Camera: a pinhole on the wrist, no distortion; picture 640 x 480 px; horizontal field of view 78.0 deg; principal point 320.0 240.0 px. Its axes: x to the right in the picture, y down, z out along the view. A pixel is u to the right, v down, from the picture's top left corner.
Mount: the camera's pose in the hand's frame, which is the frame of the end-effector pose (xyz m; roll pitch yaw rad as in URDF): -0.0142 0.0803 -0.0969 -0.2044 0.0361 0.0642
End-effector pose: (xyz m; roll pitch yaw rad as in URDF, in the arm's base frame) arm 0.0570 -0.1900 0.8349 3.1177 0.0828 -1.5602
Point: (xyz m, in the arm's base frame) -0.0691 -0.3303 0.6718
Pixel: 564 209
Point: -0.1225 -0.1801 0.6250
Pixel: 338 273
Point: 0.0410 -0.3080 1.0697
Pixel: behind the camera
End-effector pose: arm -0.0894 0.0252 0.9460 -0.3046 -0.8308 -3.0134
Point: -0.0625 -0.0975 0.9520
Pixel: 342 251
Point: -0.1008 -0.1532 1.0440
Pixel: 530 293
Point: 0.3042 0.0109 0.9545
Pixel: 32 56
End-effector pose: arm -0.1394 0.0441 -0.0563 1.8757 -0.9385 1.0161
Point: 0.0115 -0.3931 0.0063
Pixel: 221 450
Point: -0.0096 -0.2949 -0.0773
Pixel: 168 358
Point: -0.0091 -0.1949 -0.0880
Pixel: 194 267
